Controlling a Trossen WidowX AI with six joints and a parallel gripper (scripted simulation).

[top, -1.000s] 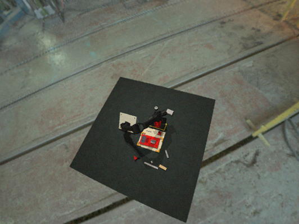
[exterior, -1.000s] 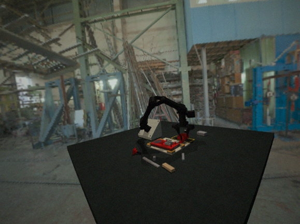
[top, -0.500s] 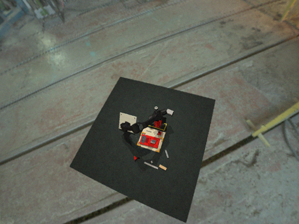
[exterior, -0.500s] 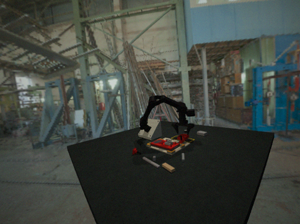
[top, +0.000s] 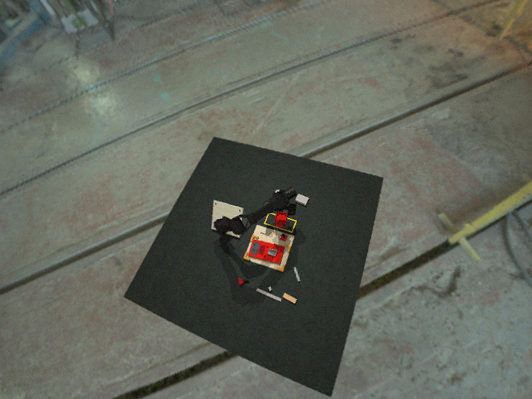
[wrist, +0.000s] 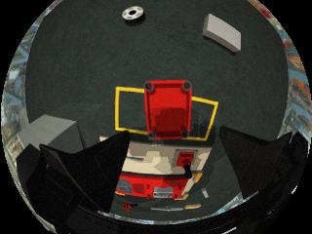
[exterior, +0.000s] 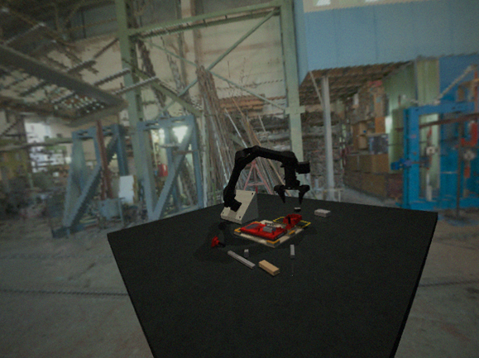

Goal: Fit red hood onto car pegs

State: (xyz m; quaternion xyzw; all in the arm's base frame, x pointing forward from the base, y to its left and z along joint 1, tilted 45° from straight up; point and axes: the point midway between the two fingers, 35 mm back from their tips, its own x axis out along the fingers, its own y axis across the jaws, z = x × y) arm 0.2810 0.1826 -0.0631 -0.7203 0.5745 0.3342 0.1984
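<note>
Now: gripper tip 9 cm above the red hood. The rest, counted from my gripper tip: grey bar: 12 cm ahead, 45 cm to the right, 9 cm below; then grey engine block: 4 cm ahead, 22 cm to the right, 7 cm below; then beige jig: 2 cm ahead, 21 cm to the right, 8 cm below.
</note>
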